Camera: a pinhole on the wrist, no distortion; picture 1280 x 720 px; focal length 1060.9 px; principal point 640.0 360.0 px. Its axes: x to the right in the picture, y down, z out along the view. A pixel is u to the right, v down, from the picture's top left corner.
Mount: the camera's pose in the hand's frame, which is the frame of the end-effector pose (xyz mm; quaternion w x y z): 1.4 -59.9 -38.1 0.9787 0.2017 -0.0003 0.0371
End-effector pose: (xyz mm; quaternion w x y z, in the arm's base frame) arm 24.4 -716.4 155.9 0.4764 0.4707 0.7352 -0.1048
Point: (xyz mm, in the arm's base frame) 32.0 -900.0 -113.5
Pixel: 978 382
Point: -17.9 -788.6 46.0
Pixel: 1041 365
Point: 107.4 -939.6 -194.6
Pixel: 991 518
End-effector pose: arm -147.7 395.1 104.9 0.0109 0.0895 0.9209 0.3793
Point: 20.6 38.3 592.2
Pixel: behind the camera
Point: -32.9 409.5 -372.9
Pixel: 304 225
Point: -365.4 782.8 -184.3
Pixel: outside the picture
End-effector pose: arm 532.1 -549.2 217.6 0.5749 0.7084 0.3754 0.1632
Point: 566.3 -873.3 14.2
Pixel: 120 528
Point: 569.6 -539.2 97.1
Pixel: 1205 301
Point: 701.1 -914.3 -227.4
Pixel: 508 287
